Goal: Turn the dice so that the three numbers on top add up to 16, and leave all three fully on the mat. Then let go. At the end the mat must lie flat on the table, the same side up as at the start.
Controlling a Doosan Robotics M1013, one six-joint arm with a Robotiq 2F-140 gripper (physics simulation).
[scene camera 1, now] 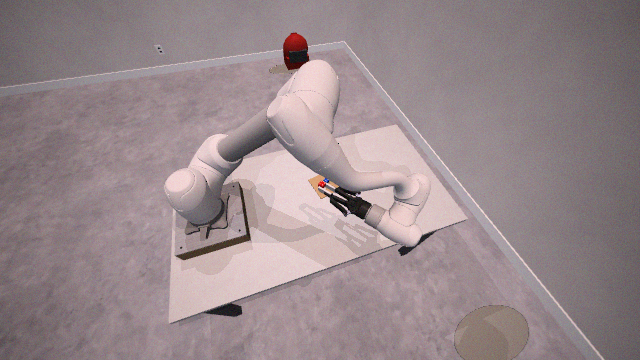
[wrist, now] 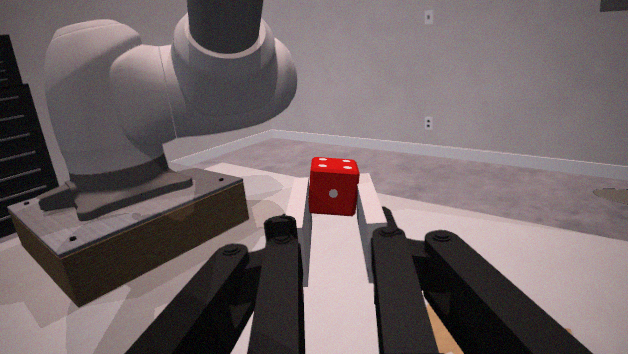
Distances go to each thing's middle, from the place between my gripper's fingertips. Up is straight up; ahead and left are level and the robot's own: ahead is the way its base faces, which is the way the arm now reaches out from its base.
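Labels:
The red die (wrist: pixel 333 182) has my gripper 1 cm below it.

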